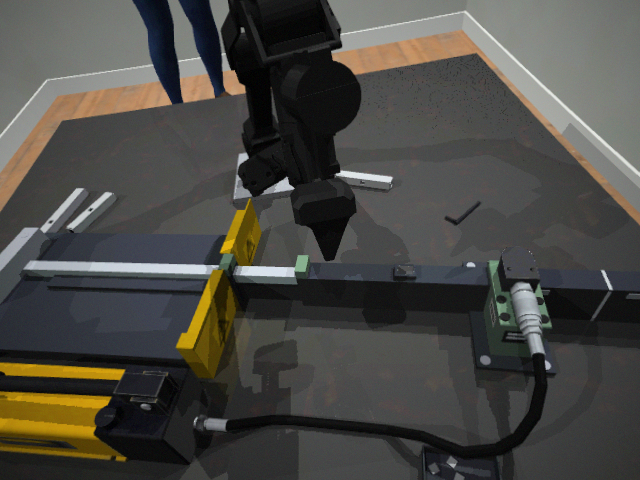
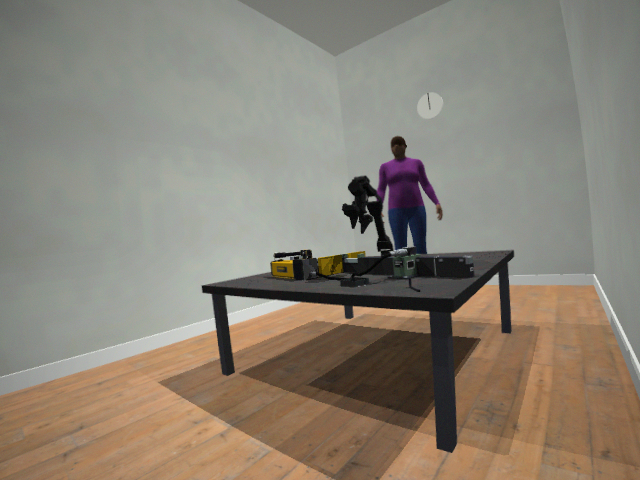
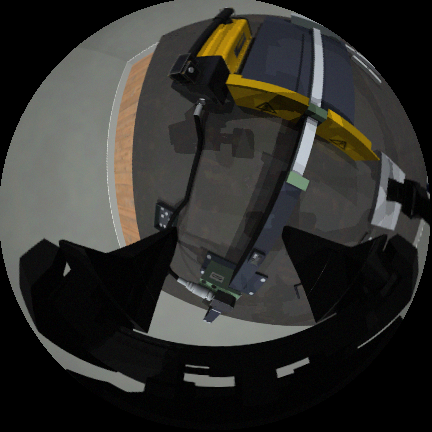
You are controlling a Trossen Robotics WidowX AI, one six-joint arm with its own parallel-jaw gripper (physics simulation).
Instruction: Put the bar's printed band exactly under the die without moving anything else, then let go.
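Pixels of known places: gripper, between the fingertips: [image 1: 324,243] [image 2: 357,231] [image 3: 231,232]; arm's base, origin of its link: [image 3: 391,189].
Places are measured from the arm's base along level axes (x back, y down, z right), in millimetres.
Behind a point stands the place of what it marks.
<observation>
A long silver bar [image 1: 129,268] {x -259, y -61, z 287 mm} [image 3: 318,65] {x -270, y -61, z 255 mm} lies along the dark bench and passes between two yellow guards. A dark green band or block [image 1: 227,262] {x -332, y -84, z 115 mm} [image 3: 317,111] {x -330, y -84, z 114 mm} sits on it at the guards, and a light green block [image 1: 302,266] {x -386, y -84, z 0 mm} [image 3: 298,180] {x -378, y -84, z 0 mm} is at its right end; which is the printed band I cannot tell. The green head unit [image 1: 500,330] {x -573, y -64, z -225 mm} [image 2: 404,266] {x -593, y -40, z -276 mm} [image 3: 220,274] {x -532, y -37, z -241 mm} stands at the dark rail's far right; its die is not distinguishable. My gripper [image 1: 291,227] [image 2: 358,230] {x -458, y -198, z -30 mm} [image 3: 231,232] {x -458, y -198, z -30 mm} is open and empty, above and behind the bar's right end.
Yellow guards [image 1: 211,325] {x -426, y -59, z 156 mm} [image 3: 267,98] {x -407, y -58, z 148 mm} flank the bar. The dark rail [image 1: 356,273] {x -415, y -66, z -78 mm} runs right from its end. A black hose [image 1: 330,423] {x -596, y -3, z 24 mm} links the yellow pump [image 1: 56,413] {x -500, y -75, z 353 mm} to the head. A hex key [image 1: 465,212] {x -293, y 2, z -339 mm}, a parts tray [image 1: 461,467] {x -688, y 7, z -115 mm} and loose white bars [image 1: 93,210] {x 12, y -11, z 404 mm} lie around.
</observation>
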